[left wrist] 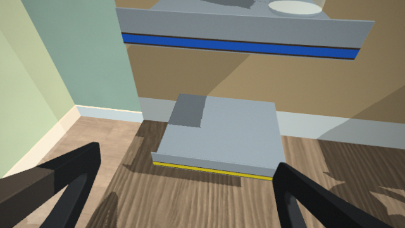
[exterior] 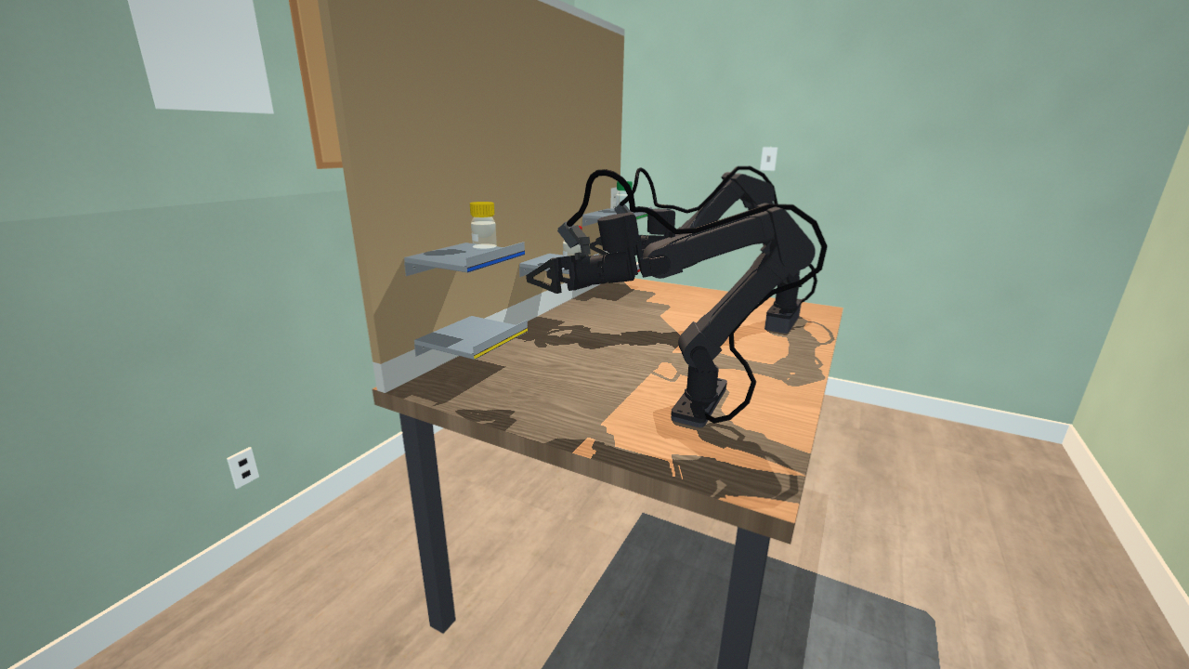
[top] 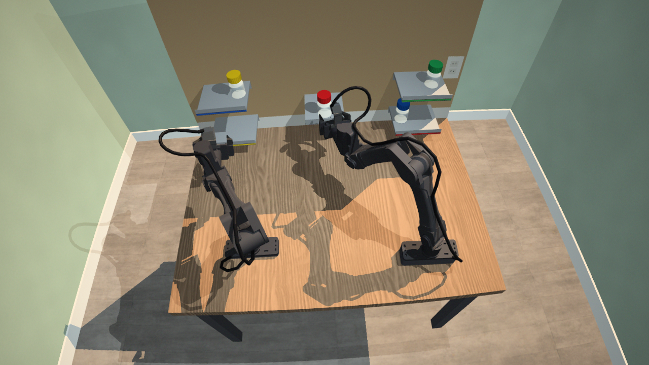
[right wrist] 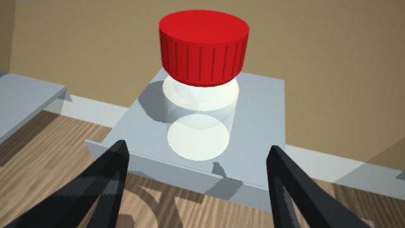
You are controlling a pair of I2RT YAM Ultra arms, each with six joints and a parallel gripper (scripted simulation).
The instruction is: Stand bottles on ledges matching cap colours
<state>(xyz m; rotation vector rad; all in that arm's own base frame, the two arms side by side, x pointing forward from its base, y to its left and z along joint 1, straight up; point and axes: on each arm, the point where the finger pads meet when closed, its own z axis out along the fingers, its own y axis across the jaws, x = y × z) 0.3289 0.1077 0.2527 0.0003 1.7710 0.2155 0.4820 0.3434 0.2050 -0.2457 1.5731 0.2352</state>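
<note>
Right now my right hand is 60 mm short of the red-capped bottle, 30 mm to the right of it and 10 mm above it. From my right hand the other things lie so: brown wall panel (210 mm ahead, 40 mm to the left, 200 mm above); blue-capped bottle (140 mm ahead, 300 mm to the right, 110 mm below); yellow-capped bottle (70 mm ahead, 370 mm to the left, 80 mm above).
</note>
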